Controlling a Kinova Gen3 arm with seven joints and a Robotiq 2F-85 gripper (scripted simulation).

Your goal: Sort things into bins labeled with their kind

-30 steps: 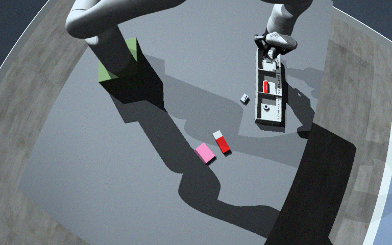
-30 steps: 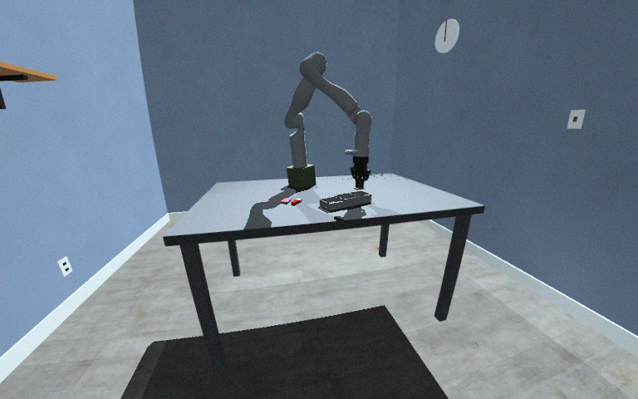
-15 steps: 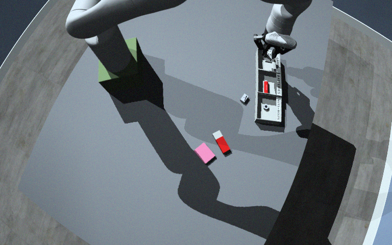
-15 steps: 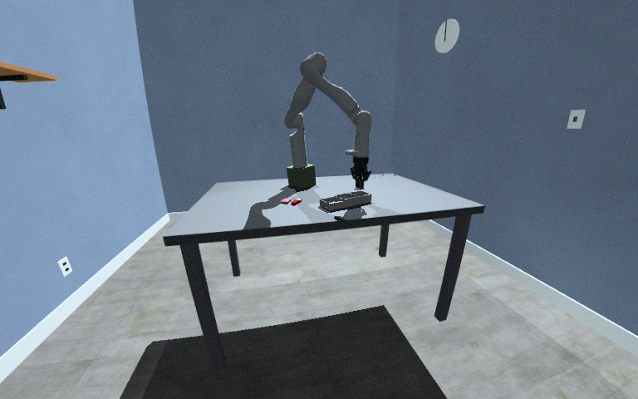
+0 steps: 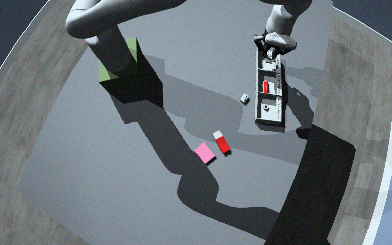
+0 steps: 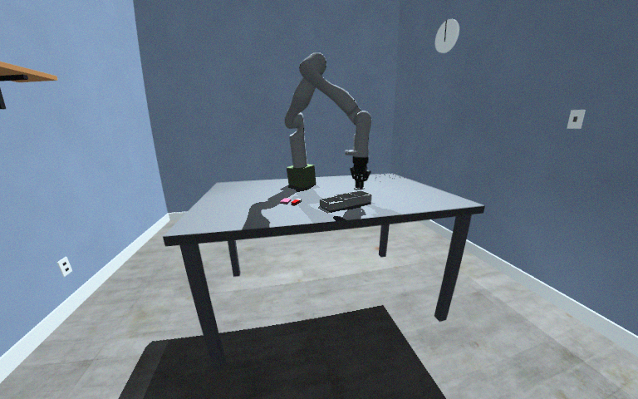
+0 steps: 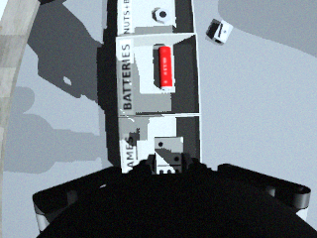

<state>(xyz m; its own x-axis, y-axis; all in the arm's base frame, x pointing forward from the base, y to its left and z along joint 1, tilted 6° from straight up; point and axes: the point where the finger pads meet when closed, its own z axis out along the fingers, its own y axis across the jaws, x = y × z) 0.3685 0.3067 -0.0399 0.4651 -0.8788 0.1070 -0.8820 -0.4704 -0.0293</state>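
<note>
The bin row is 5 cm ahead of my hand, 7 cm to the right of it and 6 cm below it. Round my hand: white domino: 2 cm below; then red battery: 4 cm ahead, 8 cm to the right, 7 cm below; then nut: 8 cm ahead, 14 cm to the right, 7 cm below.
</note>
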